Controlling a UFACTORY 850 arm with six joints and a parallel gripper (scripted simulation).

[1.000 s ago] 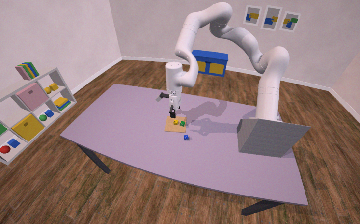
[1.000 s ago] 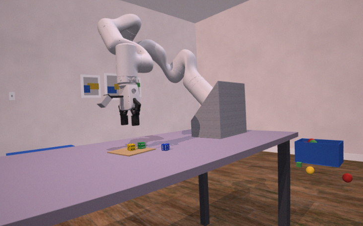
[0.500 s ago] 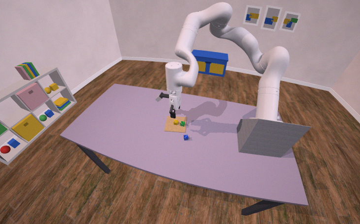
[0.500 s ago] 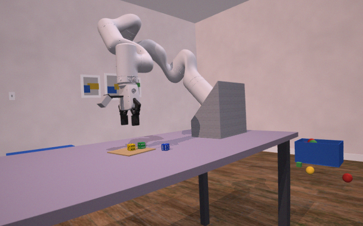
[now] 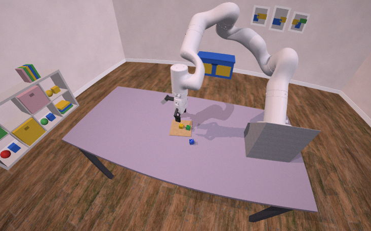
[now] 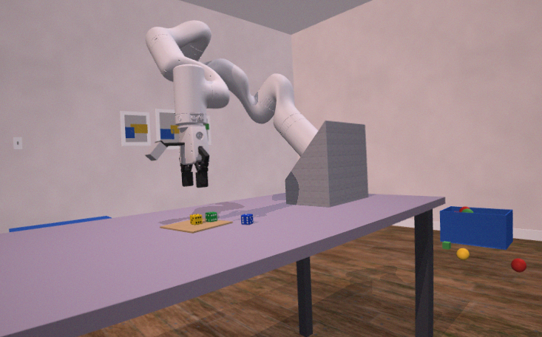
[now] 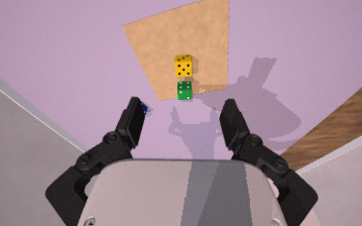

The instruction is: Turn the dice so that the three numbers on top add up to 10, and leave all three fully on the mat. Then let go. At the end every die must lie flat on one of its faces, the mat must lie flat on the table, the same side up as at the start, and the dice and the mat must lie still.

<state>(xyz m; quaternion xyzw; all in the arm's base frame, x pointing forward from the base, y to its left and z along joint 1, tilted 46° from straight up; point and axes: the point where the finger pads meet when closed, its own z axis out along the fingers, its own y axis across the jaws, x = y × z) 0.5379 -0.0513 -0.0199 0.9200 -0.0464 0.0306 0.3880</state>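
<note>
Now: the blue die 90 mm behind my hand, 100 mm to the left of it and 100 mm below it. The rest, counted from my hand: tan mat (110 mm below); green die (50 mm behind, 100 mm below); yellow die (100 mm below).
</note>
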